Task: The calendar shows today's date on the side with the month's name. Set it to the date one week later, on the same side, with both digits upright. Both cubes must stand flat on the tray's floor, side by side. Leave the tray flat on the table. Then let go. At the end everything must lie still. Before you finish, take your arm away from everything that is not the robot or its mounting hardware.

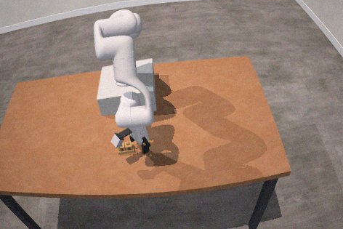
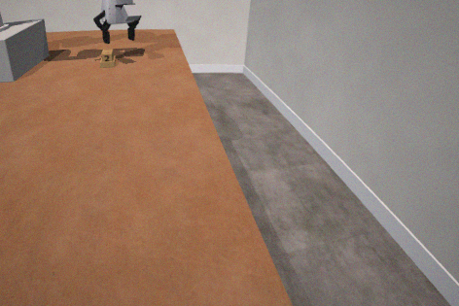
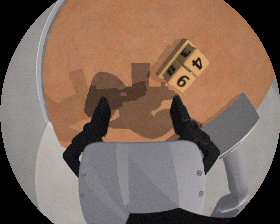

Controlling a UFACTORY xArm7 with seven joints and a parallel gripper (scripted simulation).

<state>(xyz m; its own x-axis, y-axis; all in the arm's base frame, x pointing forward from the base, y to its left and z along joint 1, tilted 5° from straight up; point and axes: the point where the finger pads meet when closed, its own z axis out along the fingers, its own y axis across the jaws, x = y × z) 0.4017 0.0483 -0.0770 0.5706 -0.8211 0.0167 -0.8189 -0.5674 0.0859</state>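
Now: the wooden tray 7 cm to the right of my hand, 6 cm below it and 3 cm behind it.
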